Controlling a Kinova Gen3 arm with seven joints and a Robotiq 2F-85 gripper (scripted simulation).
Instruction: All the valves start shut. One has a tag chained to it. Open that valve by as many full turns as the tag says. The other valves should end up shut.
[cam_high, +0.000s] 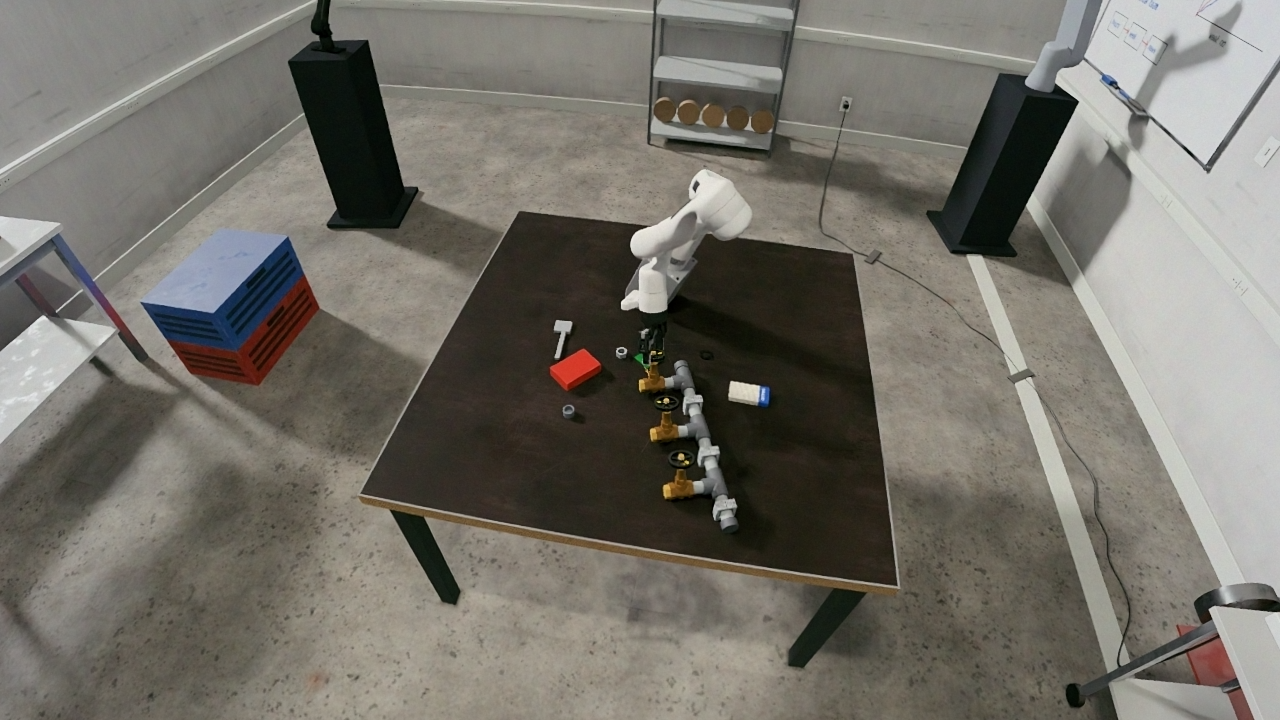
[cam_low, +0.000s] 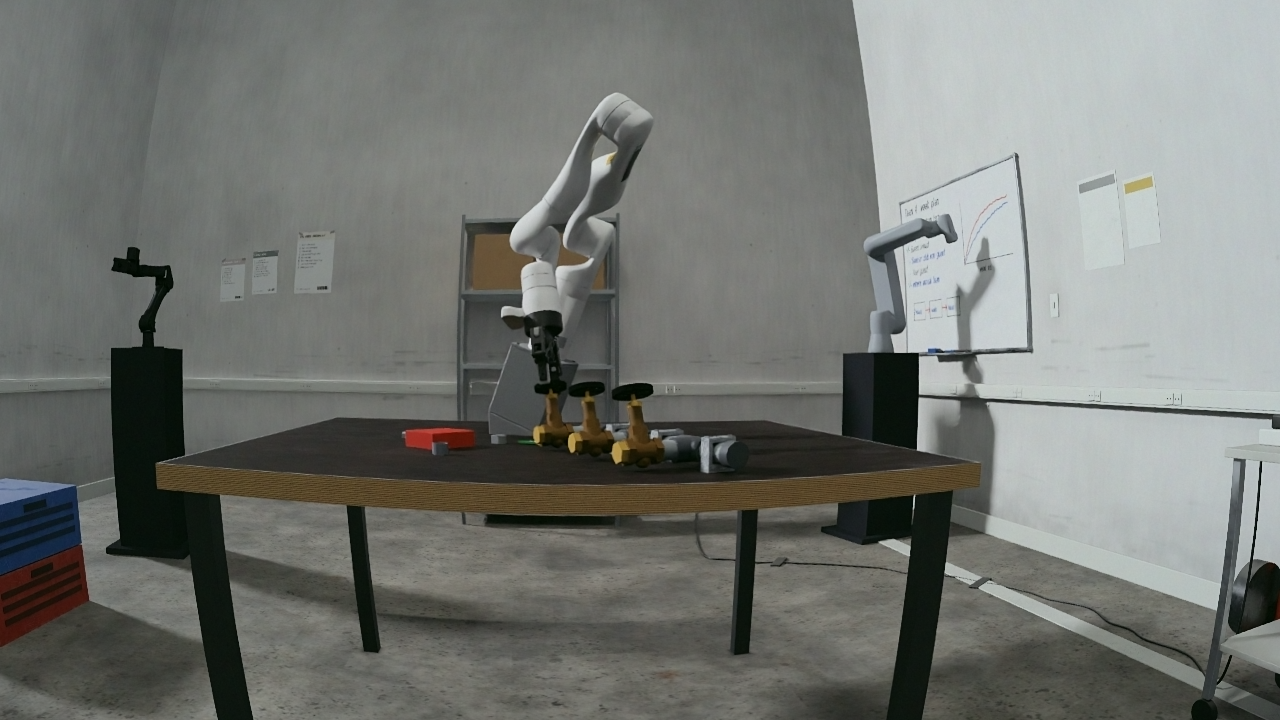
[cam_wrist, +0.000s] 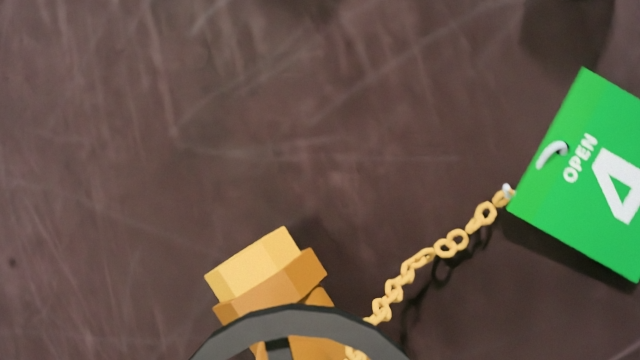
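My hand is 110 mm above the green tag, 90 mm past it and 20 mm to the left of it. Round my hand: white-and-blue box (270 mm to the left, 110 mm below, 40 mm ahead); then red block (220 mm to the right, 100 mm below, 30 mm behind); then small grey ring (220 mm to the right, 120 mm ahead, 110 mm below).
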